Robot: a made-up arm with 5 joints.
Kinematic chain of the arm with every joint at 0, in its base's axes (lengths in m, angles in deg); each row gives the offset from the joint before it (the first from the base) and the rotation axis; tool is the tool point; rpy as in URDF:
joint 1: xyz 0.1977 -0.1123 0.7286 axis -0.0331 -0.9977 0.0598
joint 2: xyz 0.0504 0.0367 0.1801 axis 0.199 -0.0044 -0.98
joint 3: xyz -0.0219 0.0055 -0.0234 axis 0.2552 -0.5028 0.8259
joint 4: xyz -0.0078 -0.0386 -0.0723 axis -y
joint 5: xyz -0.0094 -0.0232 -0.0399 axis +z
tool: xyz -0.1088 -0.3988 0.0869 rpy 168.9 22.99 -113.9
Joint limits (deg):
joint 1: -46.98..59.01
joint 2: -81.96..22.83
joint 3: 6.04..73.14
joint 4: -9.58..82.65
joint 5: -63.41..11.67
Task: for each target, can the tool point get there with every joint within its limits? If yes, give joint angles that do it. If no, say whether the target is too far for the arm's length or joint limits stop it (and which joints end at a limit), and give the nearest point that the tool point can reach.
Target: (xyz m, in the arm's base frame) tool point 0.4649 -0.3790 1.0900
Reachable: yes | joints 36.81 -69.20 15.59 13.22 -16.30
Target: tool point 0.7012 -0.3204 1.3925
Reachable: no: too far | nearest point 0.5278 -0.2466 1.1636 | short by 0.297 m
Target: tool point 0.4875 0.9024 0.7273
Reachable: no: too far | nearest point 0.4986 0.2787 0.7721 | short by 0.625 m
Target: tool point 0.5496 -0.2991 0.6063
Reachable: yes | joints 6.19 -62.22 57.20 25.89 -54.13
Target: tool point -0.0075 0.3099 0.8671
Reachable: no: joint limits stop it (at a limit: joint 1, joint 2, joint 3, joint 4, joint 5) | nearest point 0.2598 0.2866 1.0677 | short by 0.335 m
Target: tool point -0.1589 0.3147 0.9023
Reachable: no: joint limits stop it (at a limit: joint 2, joint 3, joint 5) | nearest point -0.1353 -0.0413 0.9046 | short by 0.357 m
